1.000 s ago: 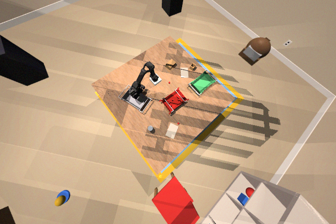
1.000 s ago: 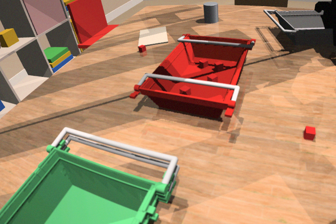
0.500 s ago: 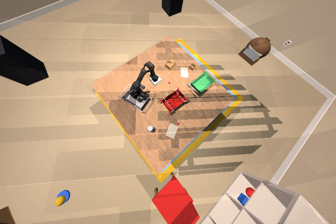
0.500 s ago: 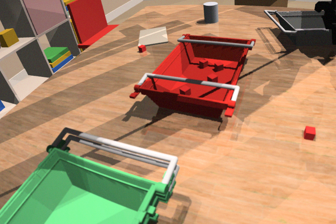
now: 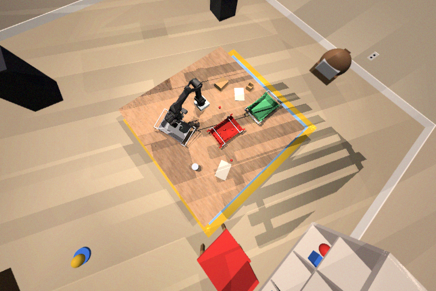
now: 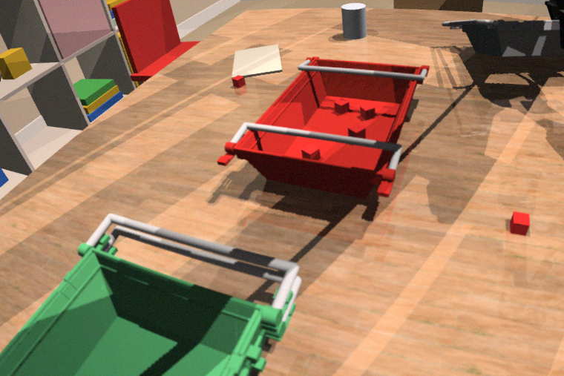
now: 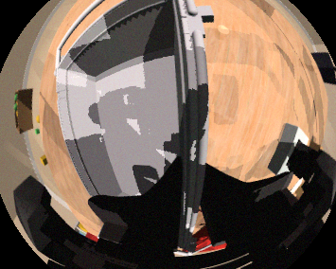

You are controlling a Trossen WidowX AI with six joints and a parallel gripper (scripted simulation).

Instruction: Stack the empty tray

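The grey tray lies 40 mm ahead of my gripper tip, 70 mm to the right of it and 10 mm above it. The rest, counted from my gripper tip: grey cylinder 430 mm ahead, 80 mm to the right, 20 mm below.
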